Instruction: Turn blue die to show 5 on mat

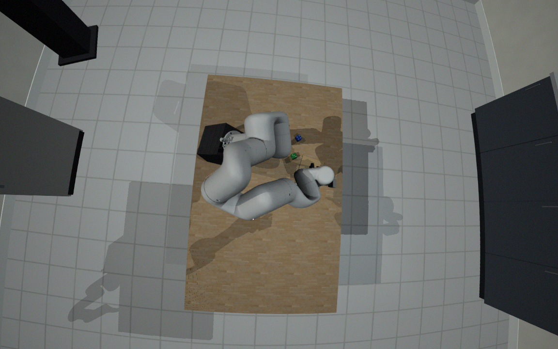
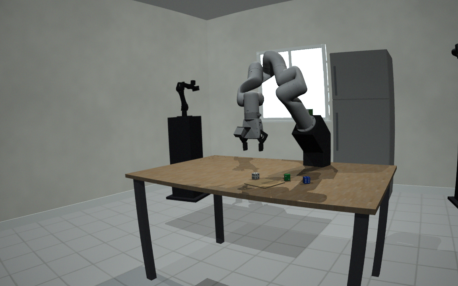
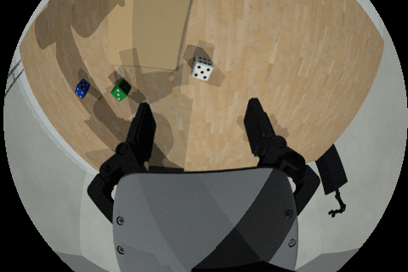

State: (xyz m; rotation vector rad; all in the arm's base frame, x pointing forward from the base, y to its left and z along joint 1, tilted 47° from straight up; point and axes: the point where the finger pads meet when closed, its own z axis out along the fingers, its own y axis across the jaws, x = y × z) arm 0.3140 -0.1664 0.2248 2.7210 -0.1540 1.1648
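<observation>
Right now the white die is 3 cm behind my hand and 14 cm below it. From my hand the other things lie so: tan mat: 7 cm ahead, 8 cm to the left, 16 cm below; green die: 2 cm behind, 17 cm to the left, 14 cm below; blue die: 3 cm ahead, 28 cm to the left, 14 cm below.
</observation>
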